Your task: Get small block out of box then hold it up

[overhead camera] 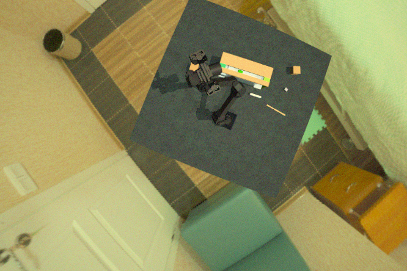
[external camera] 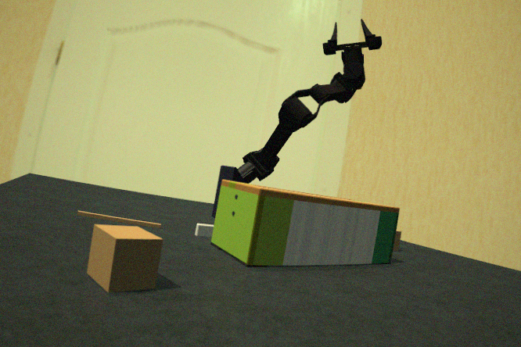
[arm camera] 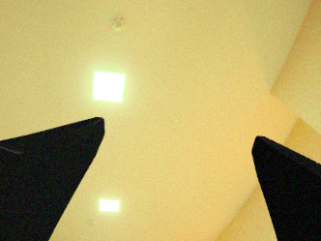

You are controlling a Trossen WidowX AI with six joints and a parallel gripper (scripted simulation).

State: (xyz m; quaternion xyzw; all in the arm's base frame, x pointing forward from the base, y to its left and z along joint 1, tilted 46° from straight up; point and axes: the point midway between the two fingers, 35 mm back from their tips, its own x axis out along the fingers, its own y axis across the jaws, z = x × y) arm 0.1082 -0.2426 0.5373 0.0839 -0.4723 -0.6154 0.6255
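Right now my gripper tip is 610 mm above the green block, 200 mm to the left of it and 190 mm short of it. From my gripper tip the other things lie so: box: 630 mm below, 230 mm to the right, 180 mm ahead; thin wooden stick: 690 mm below, 570 mm to the right, 10 mm ahead.
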